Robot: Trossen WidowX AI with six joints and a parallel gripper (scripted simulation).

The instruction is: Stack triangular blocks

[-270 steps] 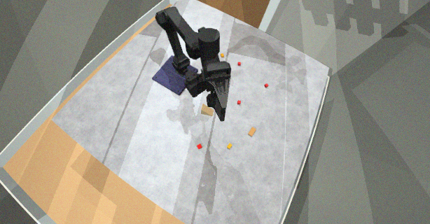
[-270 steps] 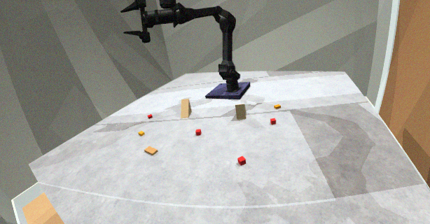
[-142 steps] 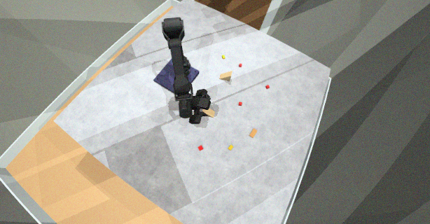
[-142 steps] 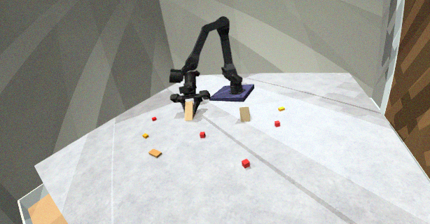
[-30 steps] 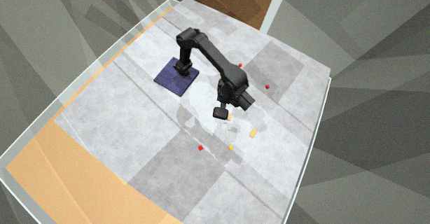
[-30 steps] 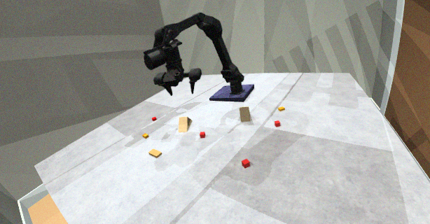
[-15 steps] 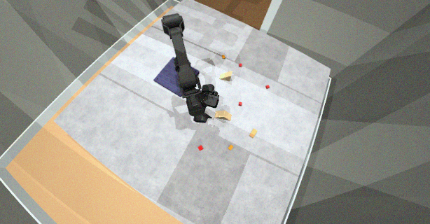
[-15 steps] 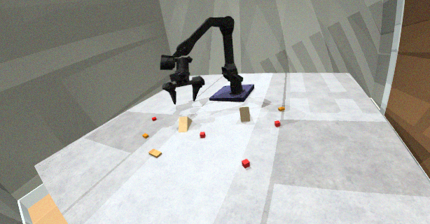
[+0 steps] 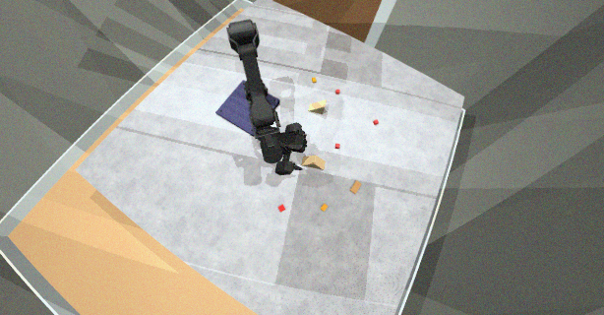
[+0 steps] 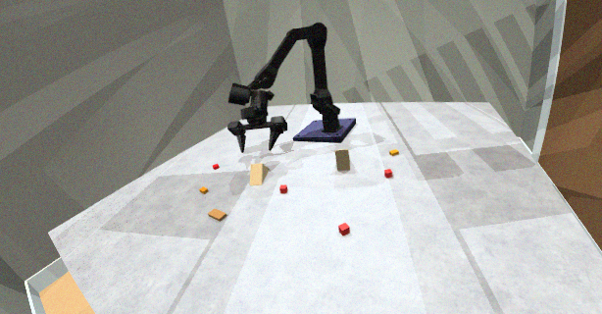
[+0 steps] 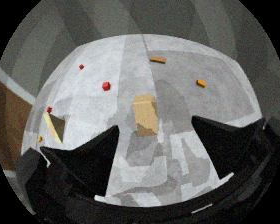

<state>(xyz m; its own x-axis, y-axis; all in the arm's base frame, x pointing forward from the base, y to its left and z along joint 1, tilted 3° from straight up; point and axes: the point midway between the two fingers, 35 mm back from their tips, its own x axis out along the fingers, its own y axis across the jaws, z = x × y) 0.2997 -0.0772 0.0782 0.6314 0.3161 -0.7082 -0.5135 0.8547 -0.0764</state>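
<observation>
The tan triangular block is 4 cm below my gripper tip, 3 cm to the left of it and 3 cm ahead of it. Round my gripper tip: flat tan tile (22 cm ahead, 7 cm to the left, 6 cm below).
</observation>
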